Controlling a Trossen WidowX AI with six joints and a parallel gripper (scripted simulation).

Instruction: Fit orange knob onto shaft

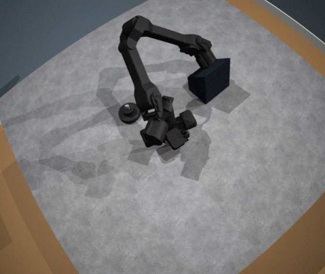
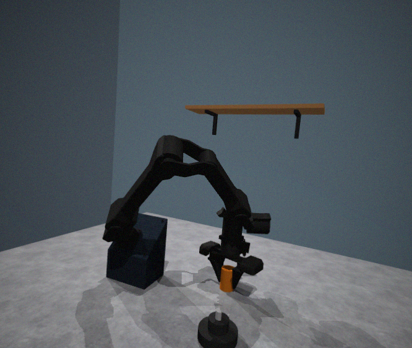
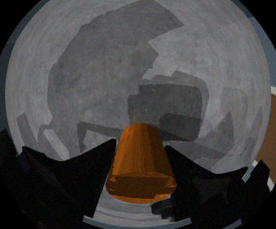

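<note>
Right now my gripper tip is 30 mm below the orange knob. From my gripper tip the other things lie so: round pedestal: 30 mm ahead, 200 mm to the right, 20 mm above.
</note>
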